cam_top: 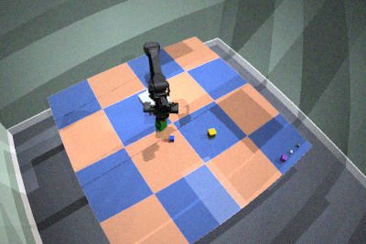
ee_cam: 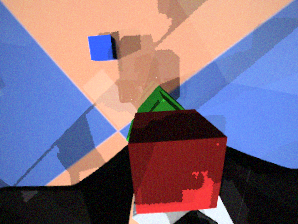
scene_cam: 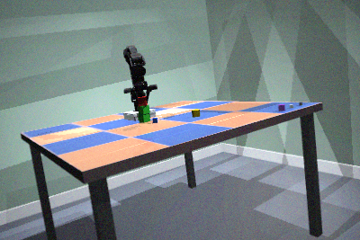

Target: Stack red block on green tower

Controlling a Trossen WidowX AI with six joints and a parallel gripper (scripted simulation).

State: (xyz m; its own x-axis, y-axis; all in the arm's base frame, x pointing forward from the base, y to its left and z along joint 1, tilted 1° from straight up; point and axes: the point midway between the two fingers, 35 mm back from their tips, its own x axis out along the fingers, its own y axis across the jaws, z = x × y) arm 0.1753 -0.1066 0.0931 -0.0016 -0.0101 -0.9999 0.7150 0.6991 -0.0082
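Now: the red block 10 mm above my gripper tip. Also, from my gripper tip: blue block: 100 mm ahead, 10 mm to the right, 90 mm below; yellow block: 240 mm ahead, 170 mm to the left, 90 mm below; purple block: 670 mm ahead, 350 mm to the left, 90 mm below.
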